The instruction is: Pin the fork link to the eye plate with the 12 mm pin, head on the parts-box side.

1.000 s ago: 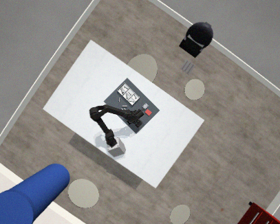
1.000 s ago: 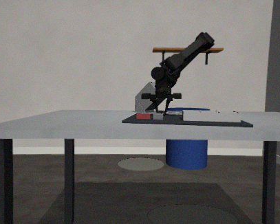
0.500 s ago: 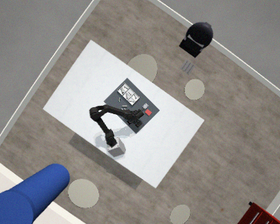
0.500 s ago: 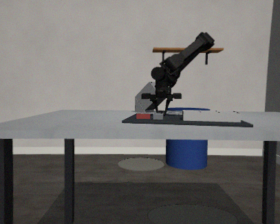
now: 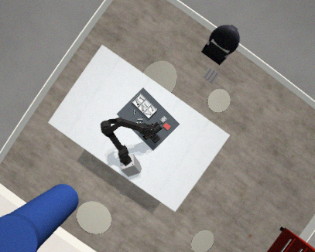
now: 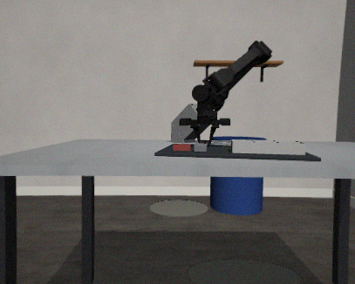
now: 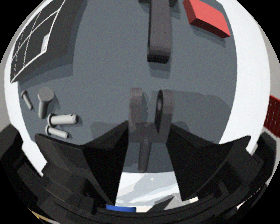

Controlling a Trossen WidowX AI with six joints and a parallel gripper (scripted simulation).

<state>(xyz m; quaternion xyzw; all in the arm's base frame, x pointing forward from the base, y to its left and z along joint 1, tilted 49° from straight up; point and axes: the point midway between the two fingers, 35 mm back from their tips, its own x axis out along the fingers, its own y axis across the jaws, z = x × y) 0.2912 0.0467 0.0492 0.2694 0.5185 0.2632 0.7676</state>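
Right now the fork link is 30 mm below my hand. Also, from my hand: grey pin (20 mm behind, 100 mm to the left, 30 mm below); then dark mat (60 mm ahead, 110 mm to the left, 50 mm below); then eye plate (80 mm ahead, 10 mm to the left, 30 mm below).
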